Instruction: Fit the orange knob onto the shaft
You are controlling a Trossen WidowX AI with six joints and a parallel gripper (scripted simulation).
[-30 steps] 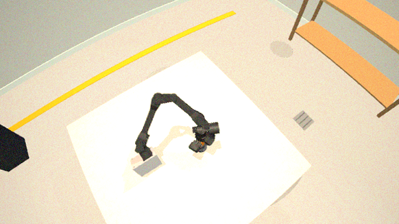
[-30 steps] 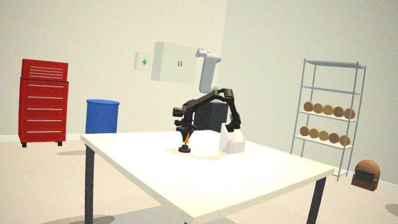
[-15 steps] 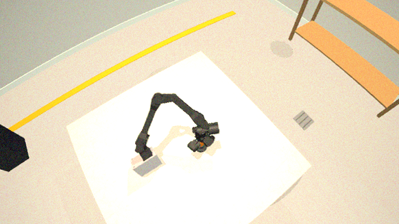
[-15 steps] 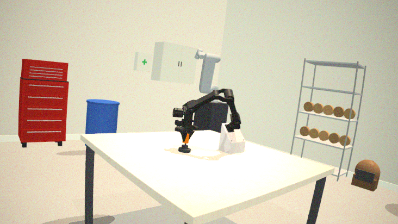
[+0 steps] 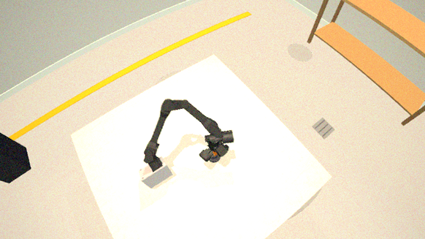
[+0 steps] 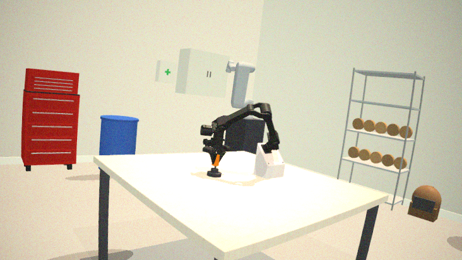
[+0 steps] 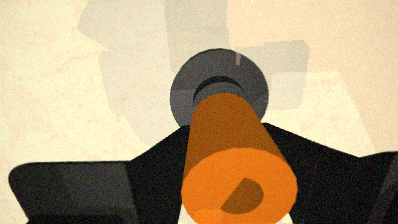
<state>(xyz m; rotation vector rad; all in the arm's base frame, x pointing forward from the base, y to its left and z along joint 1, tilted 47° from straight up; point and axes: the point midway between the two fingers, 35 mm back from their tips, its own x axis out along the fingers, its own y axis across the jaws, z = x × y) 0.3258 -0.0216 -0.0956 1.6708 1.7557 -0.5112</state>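
Right now the dark shaft is 40 mm below my gripper tip. The rest, counted from my gripper tip: orange knob (20 mm above).
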